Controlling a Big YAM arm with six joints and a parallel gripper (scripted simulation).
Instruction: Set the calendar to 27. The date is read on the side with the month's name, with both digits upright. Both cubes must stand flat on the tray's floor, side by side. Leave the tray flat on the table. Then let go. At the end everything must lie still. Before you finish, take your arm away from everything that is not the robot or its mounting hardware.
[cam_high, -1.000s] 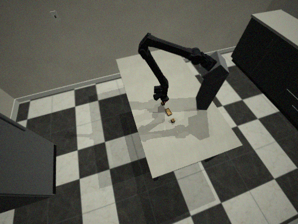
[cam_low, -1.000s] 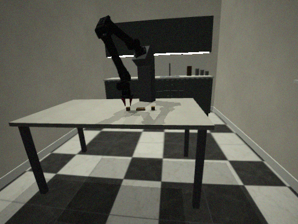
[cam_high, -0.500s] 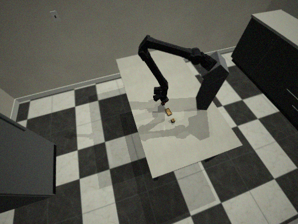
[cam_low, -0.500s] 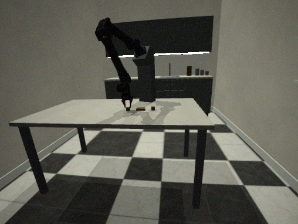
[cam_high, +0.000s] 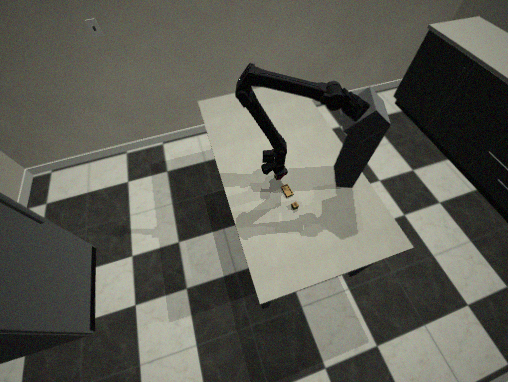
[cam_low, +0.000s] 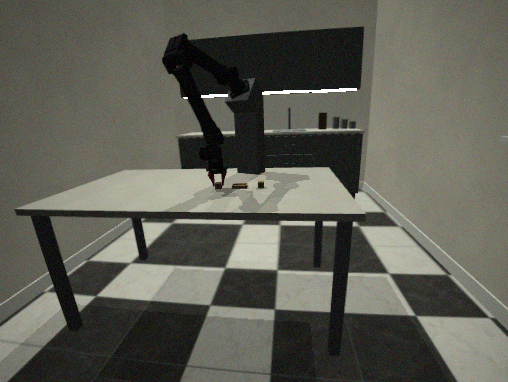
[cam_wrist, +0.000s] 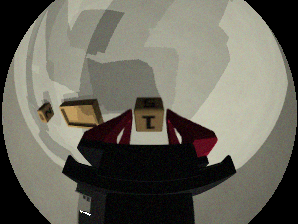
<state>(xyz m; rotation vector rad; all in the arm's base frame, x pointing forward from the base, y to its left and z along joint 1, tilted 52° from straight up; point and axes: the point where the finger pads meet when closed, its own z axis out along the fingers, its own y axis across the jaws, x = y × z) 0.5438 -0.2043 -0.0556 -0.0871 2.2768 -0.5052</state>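
Now: the wooden tray 10 mm ahead of my hand, 110 mm to the left of it and 10 mm below it.
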